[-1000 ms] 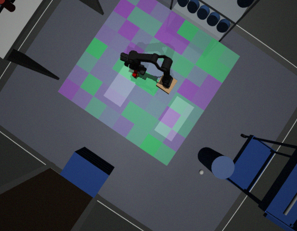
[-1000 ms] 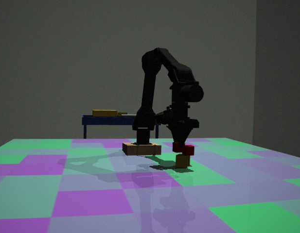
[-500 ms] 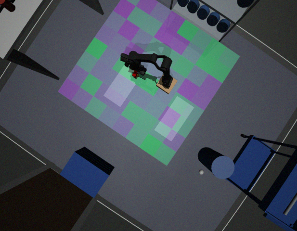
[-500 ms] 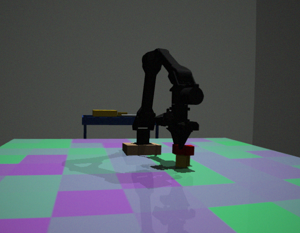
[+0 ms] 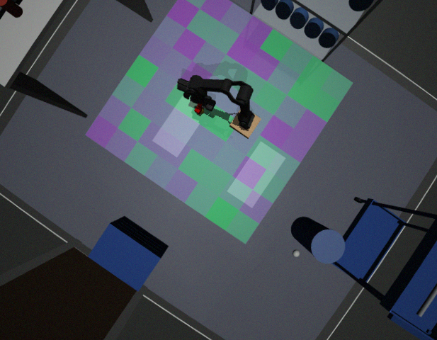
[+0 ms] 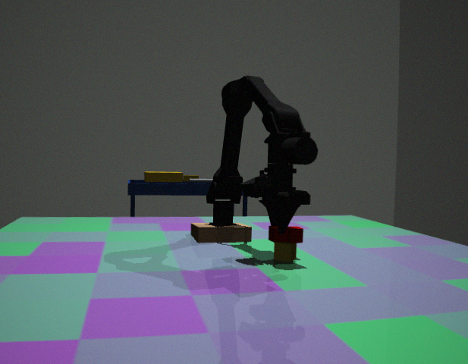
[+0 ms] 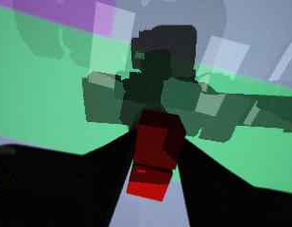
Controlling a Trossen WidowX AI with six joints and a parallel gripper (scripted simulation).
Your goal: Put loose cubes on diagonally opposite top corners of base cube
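Right now the red cube is right at my gripper tip. From my gripper tip the other things lie so: yellow base cube: 4 cm below, 2 cm to the left.
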